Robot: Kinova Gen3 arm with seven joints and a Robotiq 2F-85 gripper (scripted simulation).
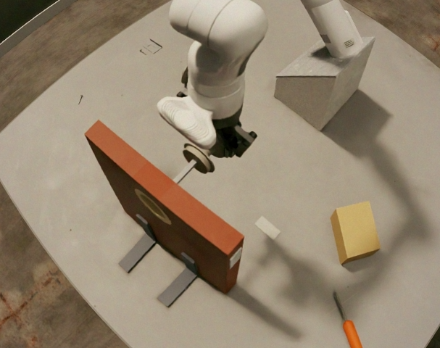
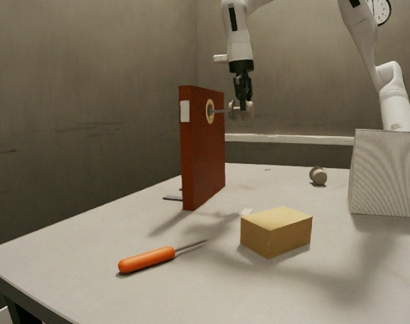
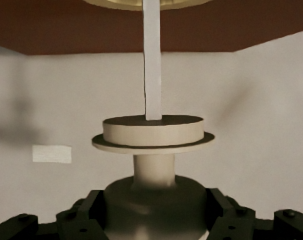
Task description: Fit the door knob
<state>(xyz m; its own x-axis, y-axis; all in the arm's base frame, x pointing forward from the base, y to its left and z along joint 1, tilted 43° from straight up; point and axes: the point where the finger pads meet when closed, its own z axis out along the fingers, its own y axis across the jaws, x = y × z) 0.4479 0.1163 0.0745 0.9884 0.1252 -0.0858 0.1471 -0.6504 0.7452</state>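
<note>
The door knob is 4 cm ahead of my hand and 1 cm below it. From my hand the other things lie so: tan box: 28 cm to the left, 26 cm below, 18 cm behind; then orange screwdriver: 43 cm to the left, 28 cm below, 2 cm behind; then white slip: 29 cm below, 12 cm to the left, 5 cm behind.
</note>
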